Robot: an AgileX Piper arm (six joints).
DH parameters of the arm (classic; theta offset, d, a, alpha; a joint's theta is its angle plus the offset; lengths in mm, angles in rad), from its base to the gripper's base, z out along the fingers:
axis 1: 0 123 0 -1.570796
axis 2: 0.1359 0 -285.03 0
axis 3: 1.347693 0 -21.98 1.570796
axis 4: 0 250.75 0 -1.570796
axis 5: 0 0 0 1.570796
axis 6: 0 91 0 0
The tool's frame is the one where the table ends.
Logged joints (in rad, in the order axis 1, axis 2, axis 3, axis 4, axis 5, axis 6), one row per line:
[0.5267, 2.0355, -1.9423, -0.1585, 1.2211, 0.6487]
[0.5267, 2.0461, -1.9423, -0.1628, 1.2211, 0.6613]
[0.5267, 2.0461, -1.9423, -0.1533, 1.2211, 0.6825]
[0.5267, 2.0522, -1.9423, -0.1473, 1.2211, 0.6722]
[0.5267, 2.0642, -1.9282, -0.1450, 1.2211, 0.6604]
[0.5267, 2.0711, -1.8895, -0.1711, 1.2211, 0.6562]
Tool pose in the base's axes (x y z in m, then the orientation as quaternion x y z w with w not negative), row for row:
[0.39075, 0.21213, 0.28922, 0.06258, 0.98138, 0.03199, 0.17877]
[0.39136, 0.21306, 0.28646, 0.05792, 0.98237, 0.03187, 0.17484]
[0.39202, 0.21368, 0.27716, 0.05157, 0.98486, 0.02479, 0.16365]
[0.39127, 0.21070, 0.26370, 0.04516, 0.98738, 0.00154, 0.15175]
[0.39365, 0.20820, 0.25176, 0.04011, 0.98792, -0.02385, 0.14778]
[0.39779, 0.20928, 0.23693, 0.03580, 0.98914, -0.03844, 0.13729]
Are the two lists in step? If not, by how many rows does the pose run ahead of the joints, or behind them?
The pose runs 2 rows ahead of the joints: the pose in row i belongs to the joints in row i + 2.
